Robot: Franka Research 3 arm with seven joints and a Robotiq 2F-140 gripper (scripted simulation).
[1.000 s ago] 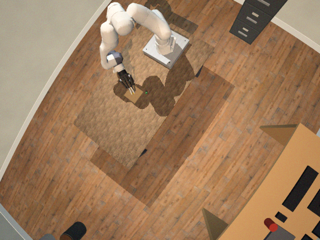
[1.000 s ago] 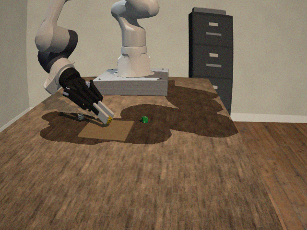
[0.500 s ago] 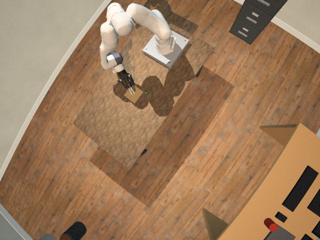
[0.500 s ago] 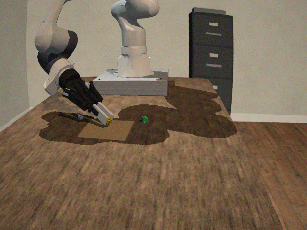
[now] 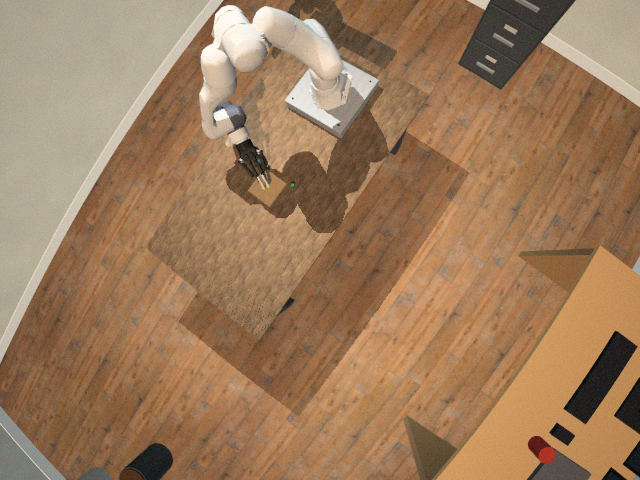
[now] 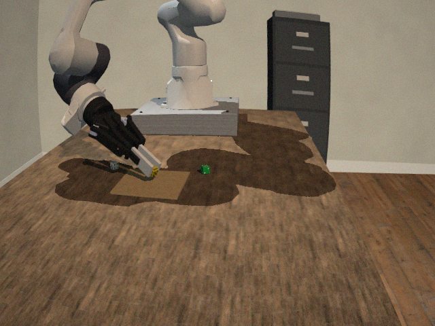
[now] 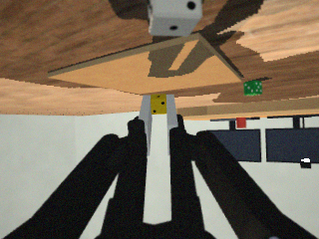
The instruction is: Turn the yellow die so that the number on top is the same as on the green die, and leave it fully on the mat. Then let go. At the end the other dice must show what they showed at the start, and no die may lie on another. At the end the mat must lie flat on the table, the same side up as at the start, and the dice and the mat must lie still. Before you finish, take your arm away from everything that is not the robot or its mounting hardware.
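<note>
The tan mat lies 4 cm below my hand, 1 cm to the left of it and 1 cm ahead of it. Round my hand: white die (9 cm behind, 8 cm to the right, 4 cm below); yellow die (2 cm to the left, 2 cm below, 2 cm ahead); green die (13 cm to the left, 4 cm below, 4 cm behind).
</note>
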